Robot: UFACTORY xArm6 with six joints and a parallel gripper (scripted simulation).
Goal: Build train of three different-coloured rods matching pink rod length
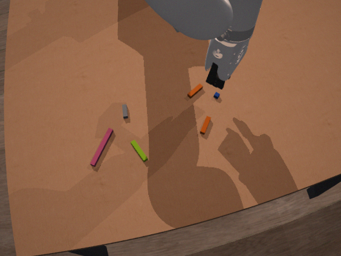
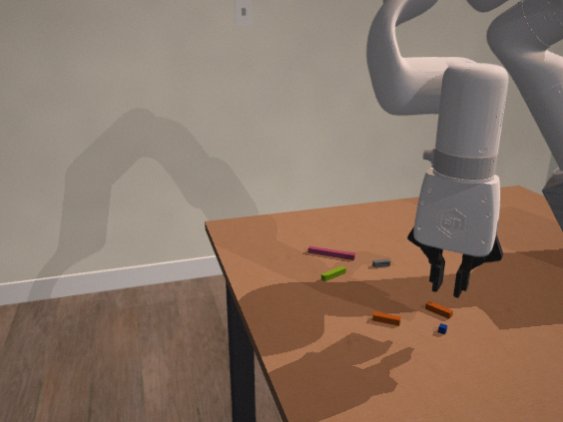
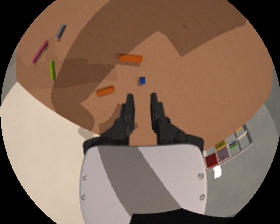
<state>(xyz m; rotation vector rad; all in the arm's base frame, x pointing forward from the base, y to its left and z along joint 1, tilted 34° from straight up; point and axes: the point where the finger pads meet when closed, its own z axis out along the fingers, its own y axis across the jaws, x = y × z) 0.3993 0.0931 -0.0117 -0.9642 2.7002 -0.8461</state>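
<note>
Now: hand 8 cm above the blue rod. The rest, counted from my hand: lime rod: 21 cm to the right, 8 cm below, 6 cm ahead; then grey rod: 20 cm to the right, 8 cm below, 4 cm behind; then pink rod: 28 cm to the right, 8 cm below, 3 cm ahead.
</note>
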